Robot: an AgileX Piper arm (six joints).
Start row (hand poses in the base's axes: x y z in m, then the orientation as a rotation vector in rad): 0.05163 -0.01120 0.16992 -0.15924 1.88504 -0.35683
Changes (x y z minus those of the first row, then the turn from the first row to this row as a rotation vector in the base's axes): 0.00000 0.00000 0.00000 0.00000 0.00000 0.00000; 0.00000 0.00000 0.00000 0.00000 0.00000 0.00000; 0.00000 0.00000 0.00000 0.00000 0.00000 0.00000; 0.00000 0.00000 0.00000 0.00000 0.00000 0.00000; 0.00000 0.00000 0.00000 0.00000 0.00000 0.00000; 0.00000 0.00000 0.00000 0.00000 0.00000 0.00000; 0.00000 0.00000 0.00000 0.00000 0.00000 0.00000; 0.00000 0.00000 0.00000 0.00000 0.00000 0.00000; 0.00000 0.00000 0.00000 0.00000 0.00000 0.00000; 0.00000 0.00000 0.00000 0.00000 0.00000 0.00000; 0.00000 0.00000 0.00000 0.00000 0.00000 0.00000; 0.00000 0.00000 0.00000 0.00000 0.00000 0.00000; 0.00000 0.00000 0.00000 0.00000 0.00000 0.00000; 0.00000 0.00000 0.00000 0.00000 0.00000 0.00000; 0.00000 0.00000 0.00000 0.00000 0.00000 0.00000; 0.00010 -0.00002 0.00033 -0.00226 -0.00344 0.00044; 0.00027 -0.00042 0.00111 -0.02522 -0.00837 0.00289; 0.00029 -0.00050 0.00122 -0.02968 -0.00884 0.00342; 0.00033 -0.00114 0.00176 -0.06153 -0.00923 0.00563; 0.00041 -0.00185 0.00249 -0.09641 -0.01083 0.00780; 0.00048 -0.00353 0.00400 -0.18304 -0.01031 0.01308; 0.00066 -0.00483 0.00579 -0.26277 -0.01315 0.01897
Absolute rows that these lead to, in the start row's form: 0.05163 -0.01120 0.16992 -0.15924 1.88504 -0.35683; 0.05163 -0.01120 0.16992 -0.15924 1.88504 -0.35683; 0.05163 -0.01120 0.16992 -0.15924 1.88504 -0.35683; 0.05163 -0.01120 0.16992 -0.15924 1.88504 -0.35683; 0.05163 -0.01120 0.16992 -0.15924 1.88504 -0.35683; 0.05163 -0.01120 0.16992 -0.15924 1.88504 -0.35683; 0.05163 -0.01120 0.16992 -0.15924 1.88504 -0.35683; 0.05163 -0.01120 0.16992 -0.15924 1.88504 -0.35683; 0.05163 -0.01120 0.16992 -0.15924 1.88504 -0.35683; 0.05163 -0.01120 0.16992 -0.15924 1.88504 -0.35683; 0.05163 -0.01120 0.16992 -0.15924 1.88504 -0.35683; 0.05163 -0.01120 0.16992 -0.15924 1.88504 -0.35683; 0.05163 -0.01120 0.16992 -0.15924 1.88504 -0.35683; 0.05163 -0.01120 0.16992 -0.15924 1.88504 -0.35683; 0.05163 -0.01120 0.16992 -0.15924 1.88504 -0.35683; 0.05173 -0.01122 0.17025 -0.16047 1.88124 -0.35874; 0.05190 -0.01162 0.17103 -0.17716 1.87244 -0.37887; 0.05192 -0.01170 0.17114 -0.18055 1.87118 -0.38273; 0.05196 -0.01234 0.17168 -0.20390 1.86513 -0.41130; 0.05204 -0.01305 0.17241 -0.22897 1.85697 -0.44269; 0.05211 -0.01473 0.17392 -0.29197 1.83921 -0.52042; 0.05229 -0.01603 0.17571 -0.35000 1.81705 -0.59081
